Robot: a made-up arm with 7 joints.
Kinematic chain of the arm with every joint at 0, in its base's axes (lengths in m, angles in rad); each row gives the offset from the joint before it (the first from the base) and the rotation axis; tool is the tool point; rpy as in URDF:
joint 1: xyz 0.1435 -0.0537 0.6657 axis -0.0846 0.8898 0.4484
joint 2: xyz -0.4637 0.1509 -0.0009 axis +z
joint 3: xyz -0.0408 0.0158 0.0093 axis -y
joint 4: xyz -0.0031 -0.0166 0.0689 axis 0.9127 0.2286 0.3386
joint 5: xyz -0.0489 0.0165 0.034 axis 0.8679 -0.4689 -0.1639
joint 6: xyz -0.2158 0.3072 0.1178 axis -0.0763 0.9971 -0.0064
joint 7: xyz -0.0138 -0.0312 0 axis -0.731 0.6 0.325
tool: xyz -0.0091 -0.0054 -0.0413 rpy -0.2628 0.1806 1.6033
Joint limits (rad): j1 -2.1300..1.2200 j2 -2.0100..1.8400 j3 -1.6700..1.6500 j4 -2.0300..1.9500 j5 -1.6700..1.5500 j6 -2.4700..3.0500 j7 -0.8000..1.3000
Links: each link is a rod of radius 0.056 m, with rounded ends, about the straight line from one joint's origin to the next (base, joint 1, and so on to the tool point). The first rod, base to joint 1, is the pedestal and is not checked.
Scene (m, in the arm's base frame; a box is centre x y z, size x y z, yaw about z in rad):
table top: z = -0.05
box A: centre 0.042 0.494 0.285 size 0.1 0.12 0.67 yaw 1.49
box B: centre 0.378 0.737 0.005 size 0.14 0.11 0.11 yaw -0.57
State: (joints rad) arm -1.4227 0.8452 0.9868 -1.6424 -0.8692 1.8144 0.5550
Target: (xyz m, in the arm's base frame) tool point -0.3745 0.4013 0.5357
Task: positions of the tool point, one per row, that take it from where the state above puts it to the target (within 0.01 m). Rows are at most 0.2 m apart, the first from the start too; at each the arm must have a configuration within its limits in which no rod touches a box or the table.
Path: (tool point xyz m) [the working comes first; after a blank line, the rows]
Joints at the target: -0.0168 1.1531 1.3366 -1.4801 -0.7196 1.9035 0.6565
Straight joint move there: touches box A.

1: 0.3543 0.3216 0.4593
2: 0.2722 0.2154 0.4642
3: 0.1733 0.1044 0.4425
4: 0.0491 0.0083 0.4088
5: -0.0997 -0.0584 0.3845
6: -0.2612 -0.0877 0.3897
7: -0.1296 -0.0867 0.4684
8: -0.0230 0.0033 0.5182
9: 0.0117 0.1486 0.5360
10: -0.0475 0.2967 0.5327
11: -0.1897 0.3935 0.5271
12: -0.3745 0.4013 0.5357

